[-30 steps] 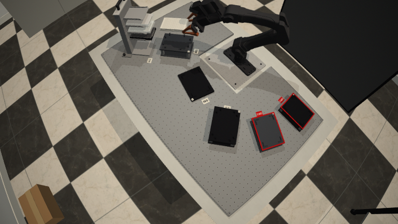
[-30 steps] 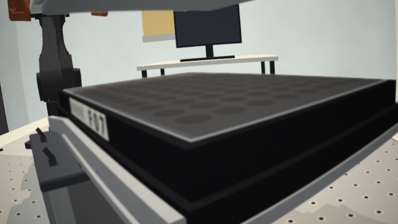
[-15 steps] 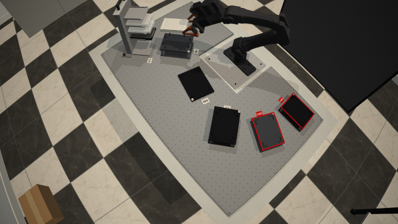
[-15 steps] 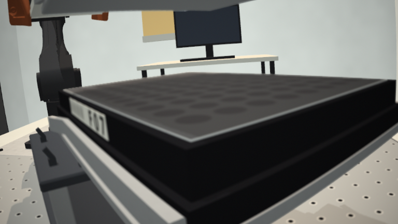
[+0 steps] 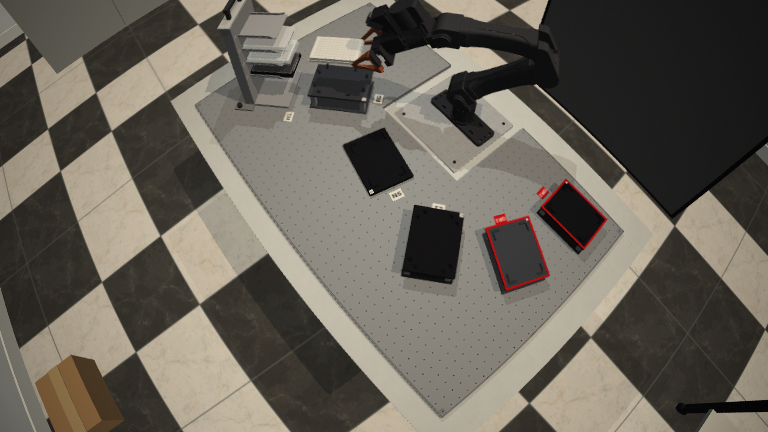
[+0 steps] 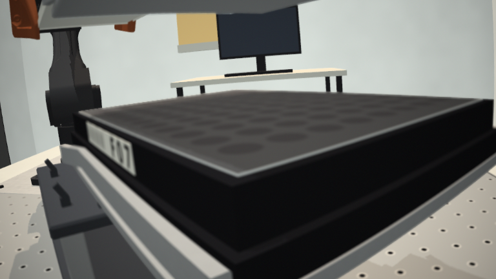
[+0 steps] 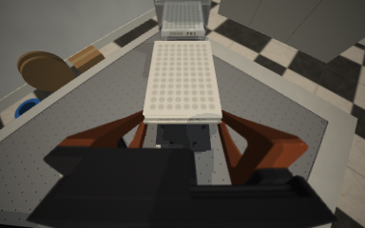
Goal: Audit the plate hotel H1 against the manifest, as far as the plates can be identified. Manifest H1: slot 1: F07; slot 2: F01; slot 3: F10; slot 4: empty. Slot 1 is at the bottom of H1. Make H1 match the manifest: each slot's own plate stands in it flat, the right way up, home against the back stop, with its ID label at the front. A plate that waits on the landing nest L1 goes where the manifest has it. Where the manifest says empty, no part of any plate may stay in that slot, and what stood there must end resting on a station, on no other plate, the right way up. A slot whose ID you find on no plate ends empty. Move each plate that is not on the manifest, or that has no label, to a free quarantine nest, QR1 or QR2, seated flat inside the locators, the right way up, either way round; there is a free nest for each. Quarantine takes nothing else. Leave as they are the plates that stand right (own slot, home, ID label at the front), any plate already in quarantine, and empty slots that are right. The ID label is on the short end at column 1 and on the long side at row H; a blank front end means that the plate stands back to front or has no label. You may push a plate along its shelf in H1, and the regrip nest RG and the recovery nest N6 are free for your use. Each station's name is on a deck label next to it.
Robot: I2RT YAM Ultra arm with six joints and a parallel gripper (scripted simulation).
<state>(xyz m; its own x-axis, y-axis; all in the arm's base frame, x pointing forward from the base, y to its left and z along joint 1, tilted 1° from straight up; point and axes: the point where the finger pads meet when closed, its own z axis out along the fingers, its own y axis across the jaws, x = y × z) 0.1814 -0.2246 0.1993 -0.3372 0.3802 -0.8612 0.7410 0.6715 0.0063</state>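
My gripper is now 4 cm short of the white well plate, 4 cm to the left of it and 1 cm below it. From my hand the other things lie so: clear plate 16 cm ahead, 18 cm to the right, 2 cm below; black plate 16 cm ahead, 18 cm to the right, 7 cm below; regrip nest RG 4 cm ahead, 4 cm to the right, 13 cm below.
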